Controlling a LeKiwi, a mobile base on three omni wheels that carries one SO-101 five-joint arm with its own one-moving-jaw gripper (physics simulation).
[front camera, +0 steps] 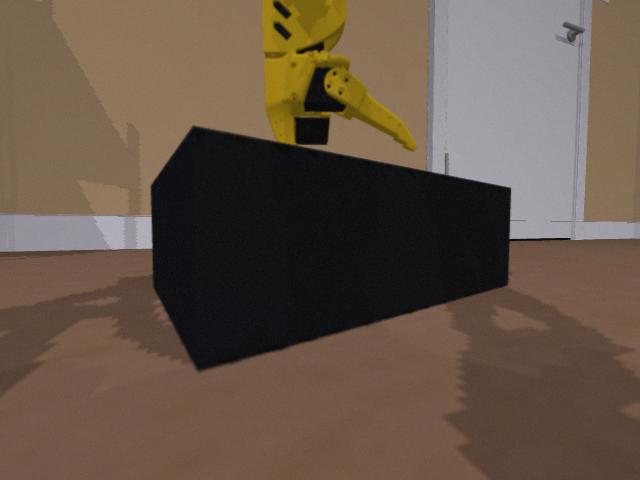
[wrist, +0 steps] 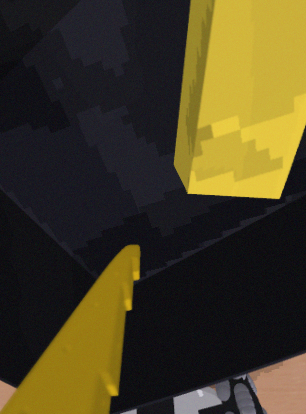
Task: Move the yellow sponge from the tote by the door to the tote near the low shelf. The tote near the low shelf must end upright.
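Frame: origin at the arm's base, x ahead, y down, z left, level; centimetres.
Where they show: hand, its tool point: (wrist: pixel 139 257).
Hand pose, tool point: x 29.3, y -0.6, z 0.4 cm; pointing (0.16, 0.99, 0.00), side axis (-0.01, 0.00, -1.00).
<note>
After its pixels a point has its place.
The black tote (front camera: pixel 330 242) @(x 19.9, y 3.8, z -1.4 cm) (wrist: pixel 215 310) @(x 22.1, y 2.5, z -4.2 cm) stands upright on the floor in front of the door, filling the middle of the front view. The yellow sponge (wrist: pixel 245 110) @(x 34.0, y 2.4, z -3.9 cm) lies inside it, at the upper right of the wrist view; the tote's wall hides it in the front view. My gripper (front camera: pixel 348 144) is open and empty above the tote, its fixed jaw's tip meeting the line of the rim in the front view. Its notched jaw (wrist: pixel 95 340) is left of and below the sponge in the wrist view, apart from it. The tote near the low shelf does not show.
A white door (front camera: pixel 511 113) @(x 119.5, y -44.2, z -84.3 cm) with a handle is at the back right. A tan wall (front camera: pixel 206 77) @(x 87.3, y -39.3, z 28.7 cm) with a white baseboard (front camera: pixel 51 232) @(x 75.6, y 4.5, z 62.8 cm) runs behind the tote. Part of my base and a wheel (wrist: pixel 245 395) show at the bottom of the wrist view.
</note>
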